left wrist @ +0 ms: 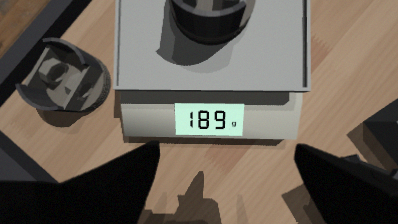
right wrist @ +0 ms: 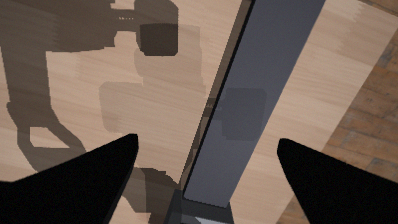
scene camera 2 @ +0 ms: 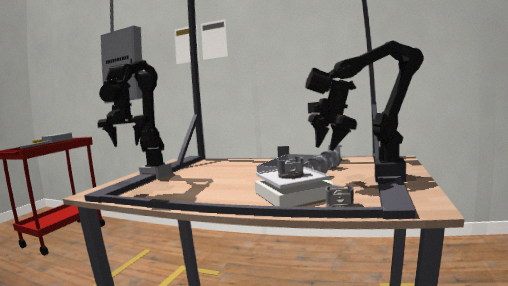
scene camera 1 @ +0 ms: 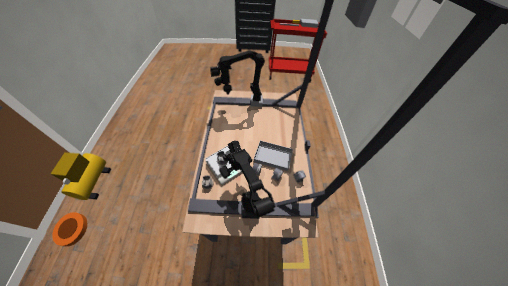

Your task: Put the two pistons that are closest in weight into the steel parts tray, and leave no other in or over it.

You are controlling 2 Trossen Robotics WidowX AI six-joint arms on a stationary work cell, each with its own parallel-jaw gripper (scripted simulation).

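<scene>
A steel parts tray and a white scale are there for me to see, along with my left gripper and my right gripper. In the left wrist view I find my left gripper as well. The right wrist view, for its part, also shows me my right gripper.
</scene>
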